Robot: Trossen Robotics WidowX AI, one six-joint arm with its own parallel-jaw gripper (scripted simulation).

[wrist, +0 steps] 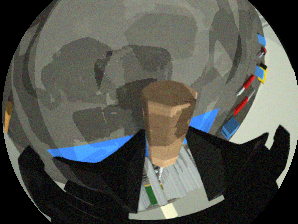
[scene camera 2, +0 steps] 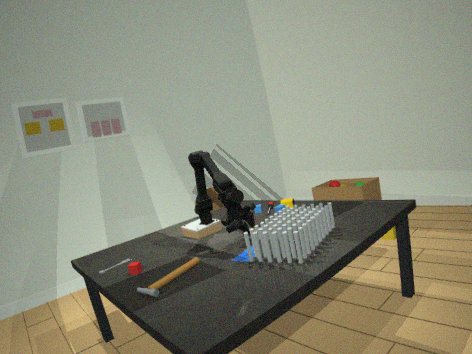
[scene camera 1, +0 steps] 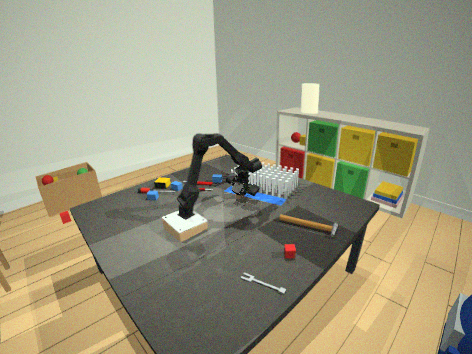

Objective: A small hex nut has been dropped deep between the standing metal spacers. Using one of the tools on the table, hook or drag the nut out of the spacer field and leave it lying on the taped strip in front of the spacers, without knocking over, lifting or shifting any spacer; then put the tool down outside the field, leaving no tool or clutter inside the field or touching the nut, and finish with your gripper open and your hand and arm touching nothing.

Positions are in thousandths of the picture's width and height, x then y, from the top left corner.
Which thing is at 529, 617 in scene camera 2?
The gripper.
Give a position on a blue taped strip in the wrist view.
At 310, 685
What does the gripper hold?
A hook tool.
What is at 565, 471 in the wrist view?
A hook tool.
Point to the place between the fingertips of the gripper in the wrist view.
555, 592
